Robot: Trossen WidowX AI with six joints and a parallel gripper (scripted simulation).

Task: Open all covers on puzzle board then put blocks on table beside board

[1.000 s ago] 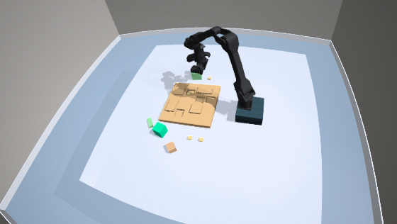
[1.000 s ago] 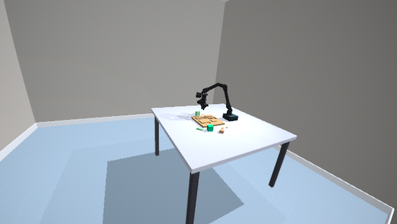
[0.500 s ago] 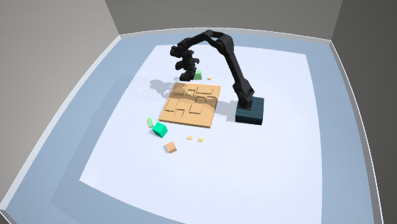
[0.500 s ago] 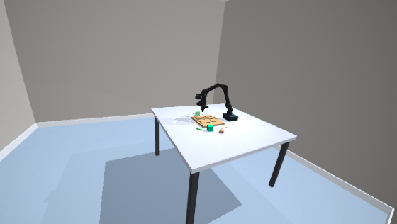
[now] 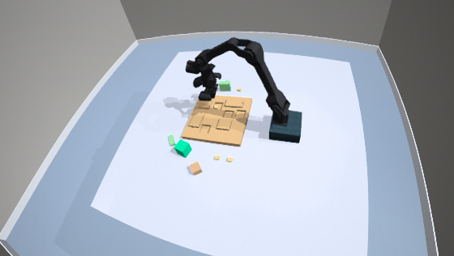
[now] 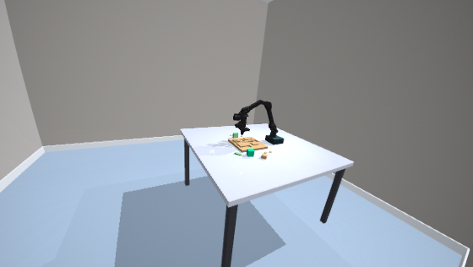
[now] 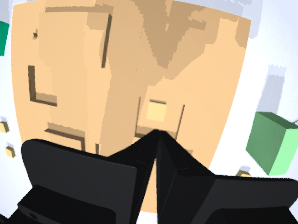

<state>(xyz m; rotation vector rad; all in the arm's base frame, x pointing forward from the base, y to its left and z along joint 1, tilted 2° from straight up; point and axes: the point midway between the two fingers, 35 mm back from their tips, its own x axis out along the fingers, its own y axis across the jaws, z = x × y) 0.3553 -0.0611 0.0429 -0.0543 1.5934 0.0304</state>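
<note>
My gripper tip is 60 mm above the tan puzzle board, 50 mm to the right of it and 30 mm past it. Round my gripper tip: tan cube 370 mm to the left, 60 mm below, 40 mm behind; light green bar 250 mm to the left, 150 mm ahead, 70 mm below; green cube 290 mm to the left, 60 mm ahead, 50 mm below.
</note>
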